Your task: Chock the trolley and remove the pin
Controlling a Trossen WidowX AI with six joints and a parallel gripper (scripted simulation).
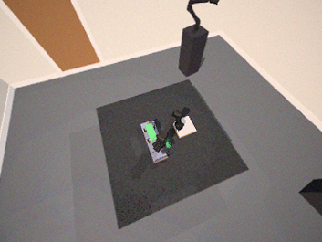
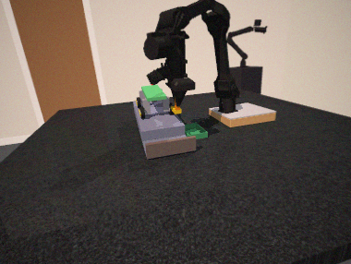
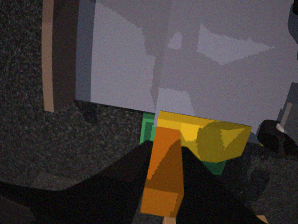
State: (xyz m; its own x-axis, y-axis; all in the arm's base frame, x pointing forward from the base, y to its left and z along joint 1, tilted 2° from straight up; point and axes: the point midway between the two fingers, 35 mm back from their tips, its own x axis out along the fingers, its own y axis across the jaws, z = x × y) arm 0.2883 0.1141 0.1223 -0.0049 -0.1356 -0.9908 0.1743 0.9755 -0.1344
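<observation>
Right now the red-headed stop pin is 29 cm to the right of my gripper tip, 1 cm behind it and 1 cm above it. Round my gripper tip: yellow chock: 2 cm to the right, 1 cm below; brown end block: 10 cm to the left, 10 cm below, 7 cm ahead; trolley: 18 cm to the right, 2 cm ahead, 1 cm below.
</observation>
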